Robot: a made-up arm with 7 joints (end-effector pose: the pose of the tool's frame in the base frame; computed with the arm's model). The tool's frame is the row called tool.
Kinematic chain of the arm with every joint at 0, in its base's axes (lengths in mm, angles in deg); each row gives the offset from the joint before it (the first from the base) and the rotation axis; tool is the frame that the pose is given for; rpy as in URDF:
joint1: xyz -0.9 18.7 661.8 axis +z
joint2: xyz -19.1 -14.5 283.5 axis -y
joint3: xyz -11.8 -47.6 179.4 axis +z
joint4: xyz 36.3 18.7 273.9 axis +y
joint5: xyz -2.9 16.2 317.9 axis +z
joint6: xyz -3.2 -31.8 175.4 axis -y
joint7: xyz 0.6 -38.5 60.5 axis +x
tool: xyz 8.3 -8.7 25.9 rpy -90 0 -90
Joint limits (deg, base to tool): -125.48..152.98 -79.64..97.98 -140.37..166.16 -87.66..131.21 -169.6..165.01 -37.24..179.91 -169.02..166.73
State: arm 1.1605 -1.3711 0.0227 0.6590 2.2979 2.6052 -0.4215
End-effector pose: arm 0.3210 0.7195 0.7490 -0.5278 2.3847 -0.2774
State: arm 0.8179 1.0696 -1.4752 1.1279 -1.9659 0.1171 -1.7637
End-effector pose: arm -0.0010 -0.8253 1.3761 1.9743 -1.0668 -0.2391
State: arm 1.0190 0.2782 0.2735 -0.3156 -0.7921 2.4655 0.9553
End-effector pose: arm -0.1424 -0.4266 1.6981 1.0171 -0.9565 -0.2522
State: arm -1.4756 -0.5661 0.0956 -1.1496 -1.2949 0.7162 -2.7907
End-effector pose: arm -0.0754 0.1104 1.7238 0.1706 -0.8921 -0.4849
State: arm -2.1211 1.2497 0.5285 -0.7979 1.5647 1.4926 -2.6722
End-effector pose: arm 0.2836 0.8981 0.9642 -0.4267 2.2783 1.3878
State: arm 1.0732 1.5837 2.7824 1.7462 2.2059 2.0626 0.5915
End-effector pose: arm -0.1984 -0.1826 0.4767 -2.3118 0.2336 0.6061
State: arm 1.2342 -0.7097 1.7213 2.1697 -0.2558 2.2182 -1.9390
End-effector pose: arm -0.3440 0.2187 1.1902 -0.1590 -1.3403 -0.0101
